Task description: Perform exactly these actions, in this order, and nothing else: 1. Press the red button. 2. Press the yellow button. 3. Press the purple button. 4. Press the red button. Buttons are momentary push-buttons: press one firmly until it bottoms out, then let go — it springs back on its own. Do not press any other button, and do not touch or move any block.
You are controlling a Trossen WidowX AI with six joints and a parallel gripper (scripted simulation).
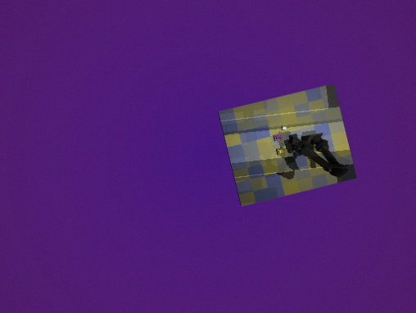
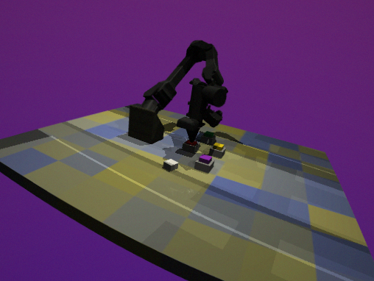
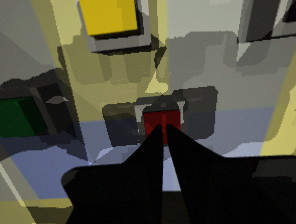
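Now: gripper tip 10 mm above the red button. From my gripper tip the other things lie so: green button 130 mm to the left, 20 mm ahead; yellow button 90 mm ahead, 30 mm to the left; purple button 100 mm to the right, 90 mm ahead.
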